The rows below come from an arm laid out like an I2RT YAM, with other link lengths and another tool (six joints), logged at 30 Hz.
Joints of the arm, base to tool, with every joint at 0 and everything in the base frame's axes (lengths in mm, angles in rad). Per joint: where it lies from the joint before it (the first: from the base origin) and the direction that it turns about. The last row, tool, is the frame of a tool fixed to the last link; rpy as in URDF.
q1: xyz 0 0 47.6 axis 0 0 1
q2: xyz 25 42.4 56.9 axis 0 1 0
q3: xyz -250.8 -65.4 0 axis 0 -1 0
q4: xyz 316 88.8 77.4 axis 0 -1 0
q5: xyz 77 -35.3 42.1 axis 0 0 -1
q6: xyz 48.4 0 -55.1 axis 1 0 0
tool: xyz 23 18 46 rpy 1.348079 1.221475 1.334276
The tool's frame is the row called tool.
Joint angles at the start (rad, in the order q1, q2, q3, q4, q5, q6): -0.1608 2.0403 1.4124 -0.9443 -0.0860 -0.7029
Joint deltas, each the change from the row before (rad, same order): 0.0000 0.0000 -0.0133 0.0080 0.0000 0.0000; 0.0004 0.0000 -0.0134 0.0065 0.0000 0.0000; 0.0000 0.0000 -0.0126 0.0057 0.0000 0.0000; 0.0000 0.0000 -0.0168 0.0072 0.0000 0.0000
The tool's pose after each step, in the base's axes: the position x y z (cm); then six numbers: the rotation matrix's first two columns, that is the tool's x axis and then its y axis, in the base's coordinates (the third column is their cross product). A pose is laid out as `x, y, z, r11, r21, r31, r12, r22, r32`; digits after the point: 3 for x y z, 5 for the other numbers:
45.452, 0.726, 5.670, -0.97596, -0.19155, -0.10402, -0.20041, 0.97622, 0.08269
45.183, 0.788, 5.264, -0.97657, -0.19182, -0.09758, -0.20023, 0.97604, 0.08513
44.919, 0.831, 4.884, -0.97721, -0.19172, -0.09114, -0.19964, 0.97595, 0.08756
44.555, 0.890, 4.382, -0.97803, -0.19159, -0.08217, -0.19879, 0.97581, 0.09095

